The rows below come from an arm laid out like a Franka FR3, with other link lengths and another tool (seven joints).
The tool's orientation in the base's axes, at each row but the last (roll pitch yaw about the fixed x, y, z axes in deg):
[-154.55, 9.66, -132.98]
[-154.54, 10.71, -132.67]
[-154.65, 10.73, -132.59]
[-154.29, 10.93, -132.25]
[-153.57, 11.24, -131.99]
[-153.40, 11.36, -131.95]
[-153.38, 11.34, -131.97]
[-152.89, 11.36, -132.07]
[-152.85, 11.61, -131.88]
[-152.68, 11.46, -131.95]
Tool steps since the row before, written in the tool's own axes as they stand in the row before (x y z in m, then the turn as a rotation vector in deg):
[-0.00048, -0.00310, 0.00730, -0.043, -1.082, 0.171]
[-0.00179, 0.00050, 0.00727, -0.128, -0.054, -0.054]
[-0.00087, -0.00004, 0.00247, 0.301, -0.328, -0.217]
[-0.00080, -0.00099, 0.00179, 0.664, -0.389, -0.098]
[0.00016, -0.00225, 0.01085, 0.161, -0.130, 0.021]
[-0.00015, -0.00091, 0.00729, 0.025, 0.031, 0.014]
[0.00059, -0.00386, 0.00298, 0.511, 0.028, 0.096]
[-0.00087, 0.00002, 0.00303, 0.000, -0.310, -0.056]
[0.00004, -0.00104, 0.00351, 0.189, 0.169, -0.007]
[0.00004, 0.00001, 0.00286, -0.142, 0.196, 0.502]
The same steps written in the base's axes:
[0.00527, -0.00306, -0.00510, 0.762, -0.723, 0.313]
[0.00401, 0.00041, -0.00633, 0.095, 0.065, 0.095]
[0.00166, 0.00019, -0.00201, -0.093, -0.402, 0.275]
[0.00191, -0.00037, -0.00101, -0.243, -0.726, 0.126]
[0.00612, -0.00343, -0.00858, -0.017, -0.207, 0.007]
[0.00394, -0.00172, -0.00596, -0.029, 0.000, -0.031]
[0.00329, -0.00349, -0.00103, -0.309, -0.370, -0.197]
[0.00194, 0.00012, -0.00248, 0.161, -0.196, 0.187]
[0.00221, -0.00132, -0.00260, -0.228, -0.025, -0.107]
[0.00128, -0.00052, -0.00250, 0.206, 0.145, -0.497]

